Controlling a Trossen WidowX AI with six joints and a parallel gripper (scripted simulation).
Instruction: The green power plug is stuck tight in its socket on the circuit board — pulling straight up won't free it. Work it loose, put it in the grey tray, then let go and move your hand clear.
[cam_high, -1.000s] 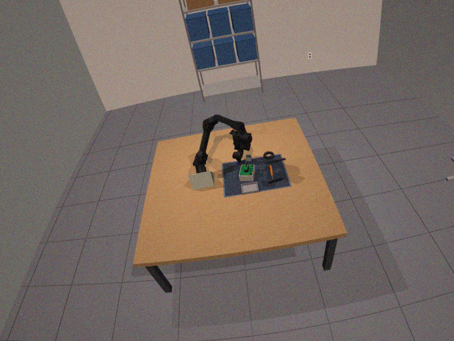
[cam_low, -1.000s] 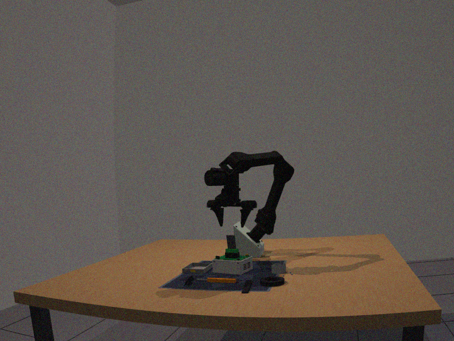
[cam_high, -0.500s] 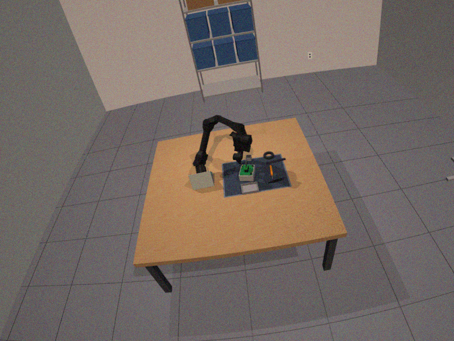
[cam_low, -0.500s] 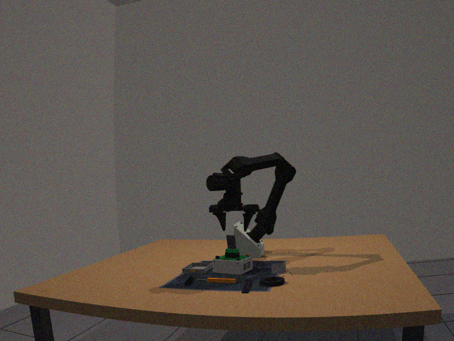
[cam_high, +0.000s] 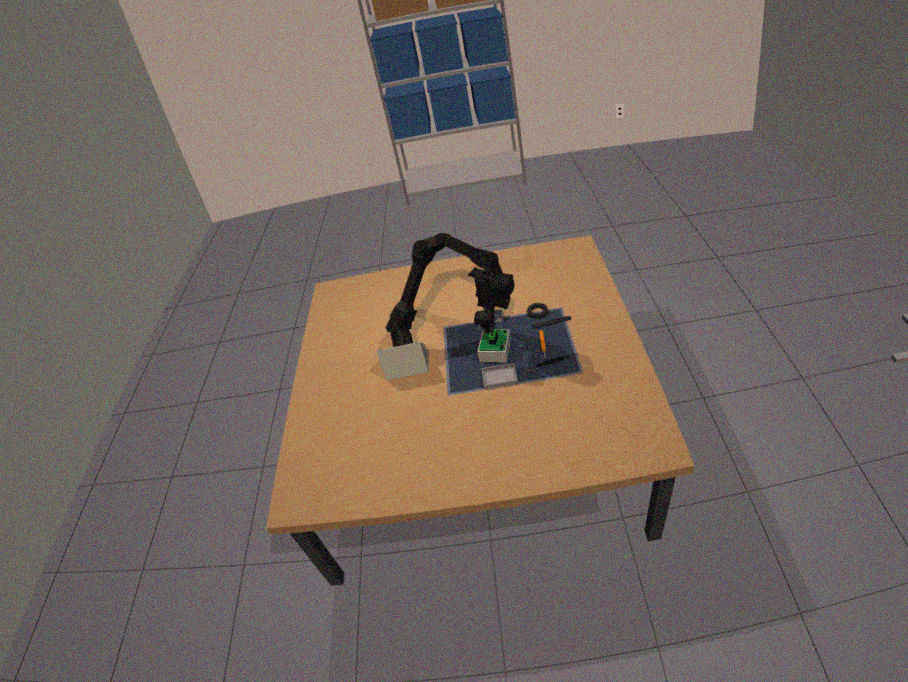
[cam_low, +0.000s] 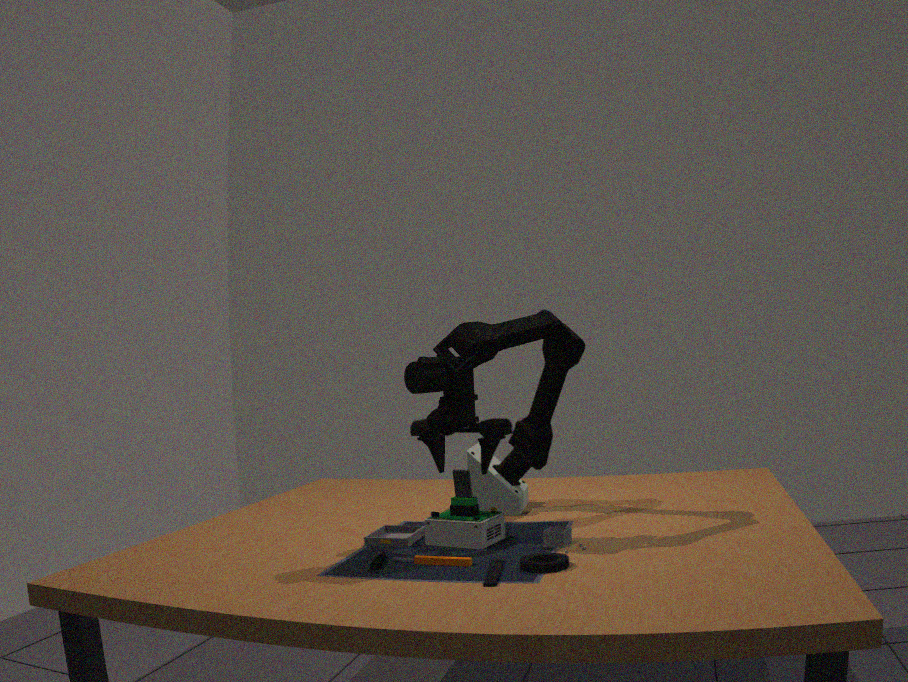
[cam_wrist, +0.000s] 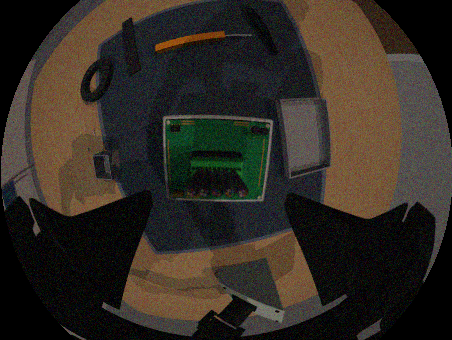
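My gripper tip is now 50 mm above the green power plug. The rest, counted from my gripper tip: dark blue mat 50 mm ahead, 10 mm to the left, 130 mm below; grey tray 20 mm ahead, 140 mm to the right, 130 mm below; orange screwdriver 180 mm ahead, 20 mm to the left, 130 mm below.
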